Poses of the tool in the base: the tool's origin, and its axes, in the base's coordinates. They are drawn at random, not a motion.
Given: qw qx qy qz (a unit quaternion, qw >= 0); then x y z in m.
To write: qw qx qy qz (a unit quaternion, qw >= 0); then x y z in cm. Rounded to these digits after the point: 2 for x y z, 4 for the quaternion.
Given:
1: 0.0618, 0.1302, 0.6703, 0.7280, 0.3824, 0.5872, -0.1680
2: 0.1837, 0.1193, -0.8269, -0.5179, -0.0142, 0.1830, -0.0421
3: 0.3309, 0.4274, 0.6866, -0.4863, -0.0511, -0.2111, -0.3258
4: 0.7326, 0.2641, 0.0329, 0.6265, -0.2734, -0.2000, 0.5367
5: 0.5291, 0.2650, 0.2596, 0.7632, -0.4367, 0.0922, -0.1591
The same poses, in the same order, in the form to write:
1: 0.0618, 0.1302, 0.6703, 0.7280, 38.24, 58.72, -16.80
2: 0.1837, 0.1193, -0.8269, -0.5179, -1.42, 18.30, -4.21
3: 0.3309, 0.4274, 0.6866, -0.4863, -5.11, -21.11, -32.58
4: 0.7326, 0.2641, 0.0329, 0.6265, -27.34, -20.00, 53.67
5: 0.5291, 0.2650, 0.2596, 0.7632, -43.67, 9.22, -15.91
